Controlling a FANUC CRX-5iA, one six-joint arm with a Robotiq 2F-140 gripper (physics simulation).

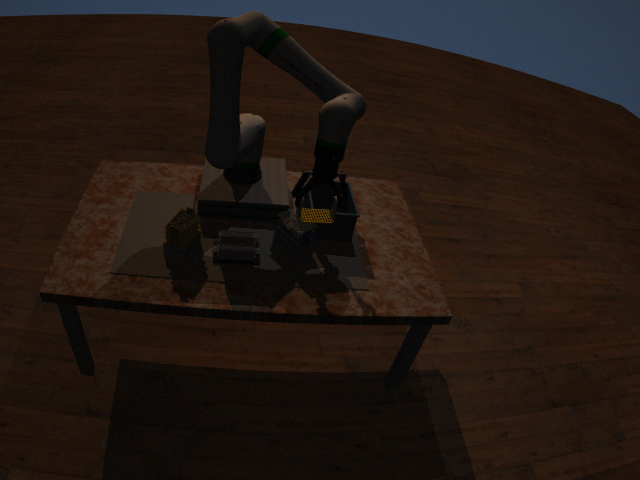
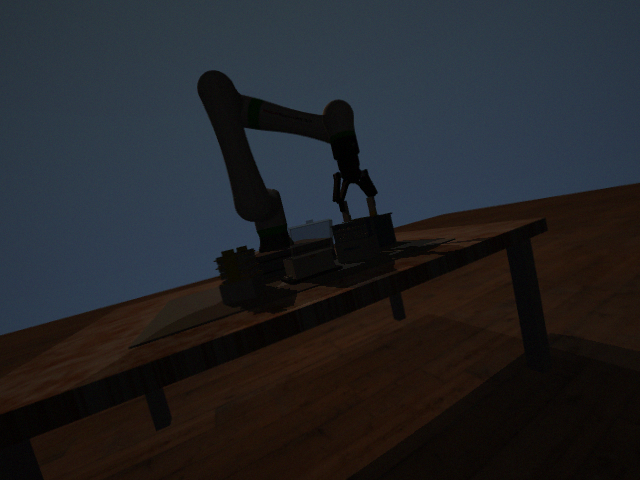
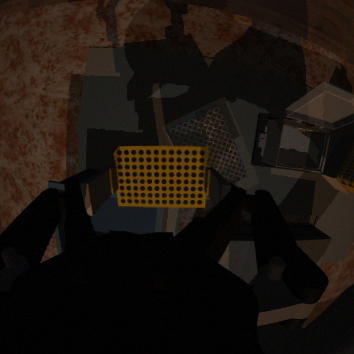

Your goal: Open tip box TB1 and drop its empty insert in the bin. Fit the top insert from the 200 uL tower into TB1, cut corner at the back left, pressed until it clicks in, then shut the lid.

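A yellow insert with empty dark holes lies level between the fingers of my gripper. The pads meet its two short ends, and the gripper looks shut on it. It is over the front left rim of the bin. Whether it touches the rim is hidden. TB1 stands mid-mat with its clear lid raised; no yellow insert shows inside. The 200 uL tower of yellow inserts is at the left.
A blue-grey insert tower stands turned at an angle between TB1 and the bin, close to the gripper's fingers. The arm's base block is behind TB1. The scene is dark, with heavy shadows on the mat.
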